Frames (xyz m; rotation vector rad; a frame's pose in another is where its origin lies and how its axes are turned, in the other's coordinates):
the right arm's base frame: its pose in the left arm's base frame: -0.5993 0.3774 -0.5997 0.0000 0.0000 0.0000
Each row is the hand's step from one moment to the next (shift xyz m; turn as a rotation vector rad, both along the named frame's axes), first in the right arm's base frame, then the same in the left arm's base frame.
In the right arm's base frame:
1: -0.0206 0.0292 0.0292 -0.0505 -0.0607 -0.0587
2: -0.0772 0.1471 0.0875 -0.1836 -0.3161 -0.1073
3: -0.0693 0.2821 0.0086 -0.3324 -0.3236 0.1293
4: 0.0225 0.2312 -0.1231 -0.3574 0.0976 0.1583
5: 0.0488 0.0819 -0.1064 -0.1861 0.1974 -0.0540
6: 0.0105 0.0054 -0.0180 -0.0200 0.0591 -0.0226
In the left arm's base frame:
1: -0.0206 0.0292 0.0292 -0.0505 -0.0607 -0.0587
2: -0.0772 0.1471 0.0875 -0.1836 -0.3161 -0.1073
3: -0.0693 0.2821 0.0086 -0.3324 -0.3236 0.1293
4: 0.0225 0.2312 -0.1231 -0.3574 0.0976 0.1583
5: 0.0488 0.0819 -0.1064 -0.1861 0.1974 -0.0540
6: 0.0105 0.0054 -0.0180 -0.0200 0.0591 -0.0226

